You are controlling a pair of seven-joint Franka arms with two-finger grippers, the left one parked.
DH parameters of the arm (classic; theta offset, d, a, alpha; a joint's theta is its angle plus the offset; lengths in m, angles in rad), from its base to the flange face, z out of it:
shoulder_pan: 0 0.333 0 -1.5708
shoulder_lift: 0 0 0 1.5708
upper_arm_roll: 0 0.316 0.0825 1.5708
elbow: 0 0 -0.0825 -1.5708
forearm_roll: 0 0.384 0 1.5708
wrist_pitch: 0 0 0.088 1.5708
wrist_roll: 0 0.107 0 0
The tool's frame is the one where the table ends.
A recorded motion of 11 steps. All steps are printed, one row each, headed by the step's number.
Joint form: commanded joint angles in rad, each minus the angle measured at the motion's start. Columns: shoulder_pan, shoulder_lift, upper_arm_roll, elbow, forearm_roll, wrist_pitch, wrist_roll.
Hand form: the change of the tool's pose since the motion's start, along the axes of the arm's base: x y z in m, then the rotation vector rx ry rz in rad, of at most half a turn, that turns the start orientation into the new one. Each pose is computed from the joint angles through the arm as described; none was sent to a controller.
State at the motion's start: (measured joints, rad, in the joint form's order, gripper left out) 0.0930 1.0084 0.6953 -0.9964 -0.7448 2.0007 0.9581
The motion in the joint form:
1: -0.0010 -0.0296 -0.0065 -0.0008 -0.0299 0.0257 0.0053
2: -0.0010 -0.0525 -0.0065 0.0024 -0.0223 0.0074 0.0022
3: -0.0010 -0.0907 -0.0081 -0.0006 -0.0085 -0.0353 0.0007
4: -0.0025 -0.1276 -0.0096 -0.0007 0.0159 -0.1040 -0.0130
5: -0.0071 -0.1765 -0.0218 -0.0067 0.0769 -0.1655 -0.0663
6: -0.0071 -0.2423 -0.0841 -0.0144 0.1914 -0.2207 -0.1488
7: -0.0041 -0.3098 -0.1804 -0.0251 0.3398 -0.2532 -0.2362
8: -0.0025 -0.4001 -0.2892 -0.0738 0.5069 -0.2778 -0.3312
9: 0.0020 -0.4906 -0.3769 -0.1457 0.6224 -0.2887 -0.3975
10: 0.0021 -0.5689 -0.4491 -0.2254 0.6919 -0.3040 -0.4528
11: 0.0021 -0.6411 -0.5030 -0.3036 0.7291 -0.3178 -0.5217
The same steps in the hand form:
1: 0.0038 -0.0026 0.0232 -0.0075 -0.0666 0.0024
2: 0.0027 -0.0042 0.0395 -0.0111 -0.0736 -0.0015
3: -0.0019 -0.0069 0.0615 -0.0276 -0.0694 -0.0104
4: -0.0083 -0.0126 0.0808 -0.0538 -0.0395 -0.0168
5: -0.0159 -0.0210 0.1042 -0.0641 0.0012 0.0059
6: -0.0202 -0.0420 0.1296 -0.0625 0.0515 0.0265
7: -0.0207 -0.0714 0.1535 -0.0304 0.0956 0.0336
8: -0.0276 -0.1036 0.1784 0.0172 0.1398 0.0462
9: -0.0392 -0.1297 0.1985 0.0482 0.1633 0.0507
10: -0.0510 -0.1583 0.2081 0.0540 0.1915 0.0475
11: -0.0647 -0.1830 0.2153 0.0454 0.2130 0.0697

